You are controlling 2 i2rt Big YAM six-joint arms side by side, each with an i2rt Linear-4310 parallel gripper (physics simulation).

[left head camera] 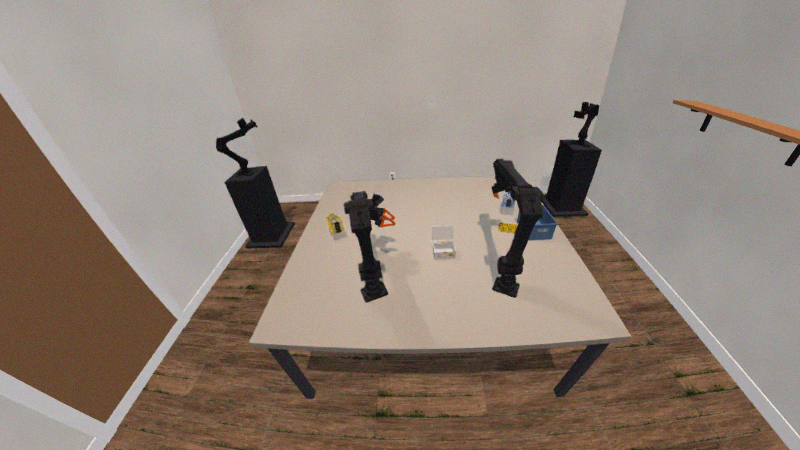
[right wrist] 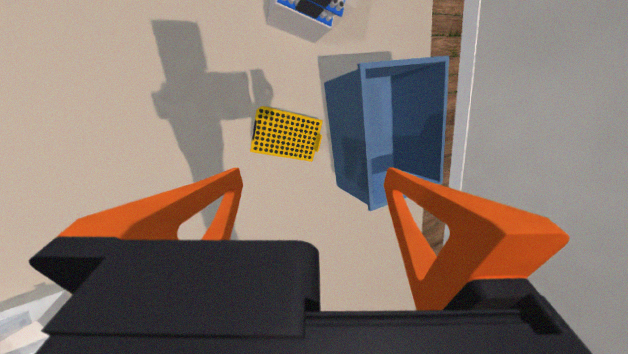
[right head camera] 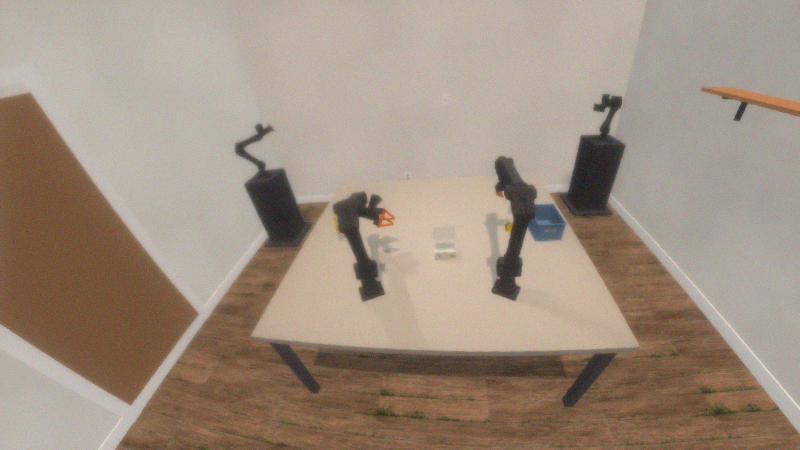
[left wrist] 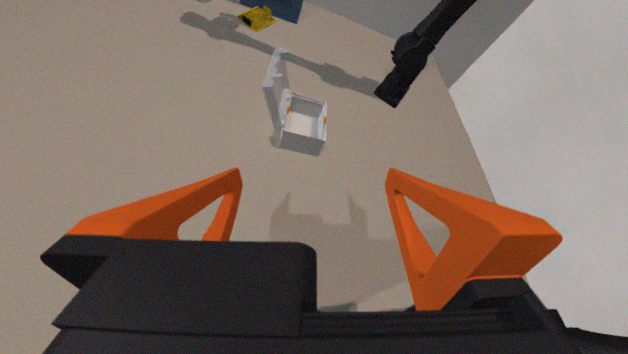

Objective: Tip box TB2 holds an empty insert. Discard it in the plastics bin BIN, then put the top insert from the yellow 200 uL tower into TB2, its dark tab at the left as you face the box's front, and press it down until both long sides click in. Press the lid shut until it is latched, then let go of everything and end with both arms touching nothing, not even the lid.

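Frame: origin at the left arm's base, x ahead, y left, z up, level; centimetres.
Seen in the pictures: left gripper, fingertip midpoint: [left head camera: 395,221] [right head camera: 394,221] [left wrist: 313,176]; right gripper, fingertip midpoint: [left head camera: 506,195] [right wrist: 313,175]; left arm's base at its link origin: [left head camera: 374,292] [right head camera: 371,292]; right arm's base at its link origin: [left head camera: 505,288] [right head camera: 505,290] [left wrist: 389,94].
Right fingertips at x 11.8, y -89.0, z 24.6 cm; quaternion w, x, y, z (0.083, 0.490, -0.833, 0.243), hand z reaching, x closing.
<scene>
Pixels of each thing's top centre, then the offset from my right fingertips to it.
- yellow empty insert at its top centre: [right wrist: 290,137] [left wrist: 257,10] [right head camera: 515,224] [left head camera: 508,224] dy -4.2, dx -1.8, dz -21.2 cm
- blue bin BIN at its top centre: [right wrist: 409,135] [right head camera: 546,213] [left head camera: 537,214] dy -18.6, dx -10.6, dz -12.6 cm
- yellow tower at its top centre: [left head camera: 333,218] dy +94.7, dx +45.3, dz -12.0 cm
- box with a blue insert, top centre: [left head camera: 509,195] dy -18.7, dx +15.0, dz -12.2 cm
The yellow empty insert [left head camera: 507,227] [right head camera: 507,226] [left wrist: 256,19] [right wrist: 286,134] lies on the table beside the blue bin BIN [left head camera: 541,230] [right head camera: 547,229] [right wrist: 347,135], outside it. Box TB2 [left head camera: 444,253] [right head camera: 445,254] [left wrist: 301,142] stands mid-table with its lid [left head camera: 442,233] [right head camera: 444,233] [left wrist: 274,90] open and no insert inside. The yellow tower [left head camera: 335,225] stands at the far left of the table, mostly hidden in the right head view. My right gripper [right wrist: 313,175] is open and empty, above the table near the bin. My left gripper [left wrist: 313,176] is open and empty, above the table left of TB2.
A box with a blue insert [left head camera: 507,204] [right wrist: 305,17] stands behind the bin. The bin is close to the table's right edge. Two black pedestals [left head camera: 259,207] [left head camera: 573,176] with small arms stand beyond the table. A wooden shelf [left head camera: 738,119] is on the right wall.
</scene>
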